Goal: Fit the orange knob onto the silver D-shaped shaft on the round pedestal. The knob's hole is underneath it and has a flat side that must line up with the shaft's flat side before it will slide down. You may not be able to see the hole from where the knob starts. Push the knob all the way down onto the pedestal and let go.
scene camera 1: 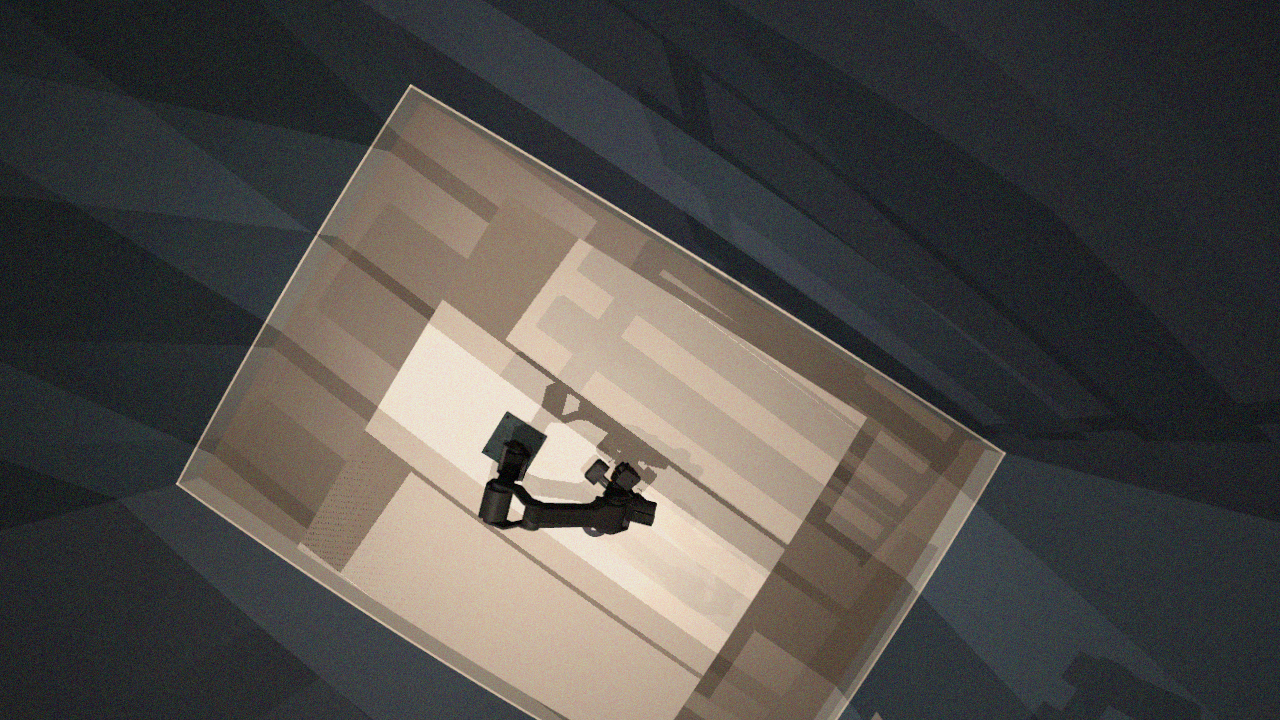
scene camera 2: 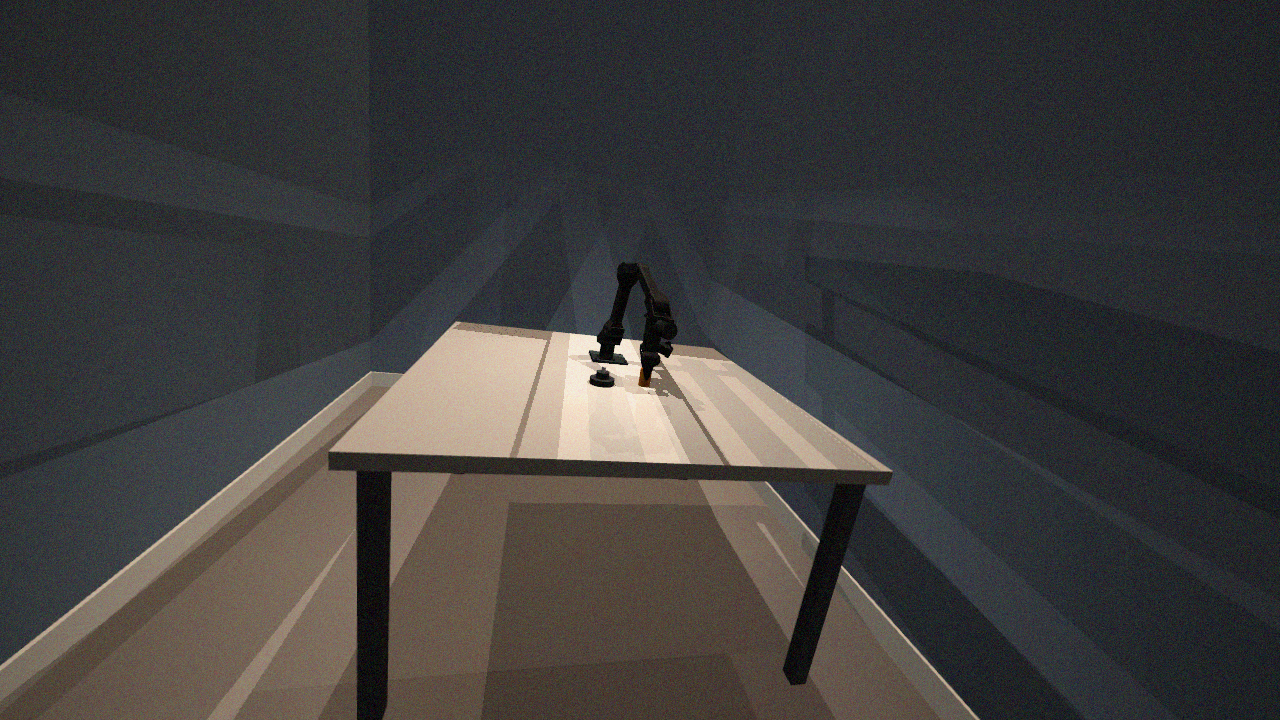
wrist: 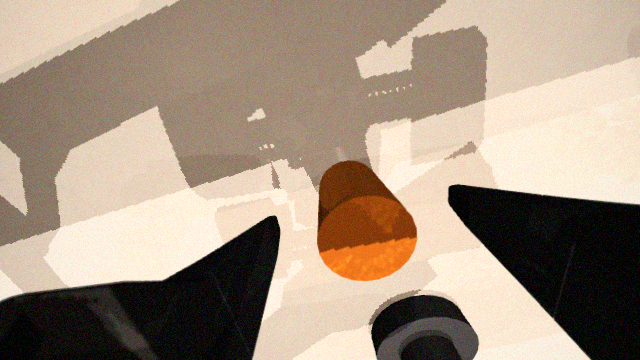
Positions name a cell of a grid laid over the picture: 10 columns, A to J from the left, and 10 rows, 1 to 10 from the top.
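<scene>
Scene camera 1 gives me my gripper (scene camera 1: E7), open and holding nothing. In scene camera 2 I see my gripper (scene camera 2: F6) as well. The wrist view shows my gripper (wrist: F6) too, and in that same view there is an orange knob (wrist: F7).
</scene>
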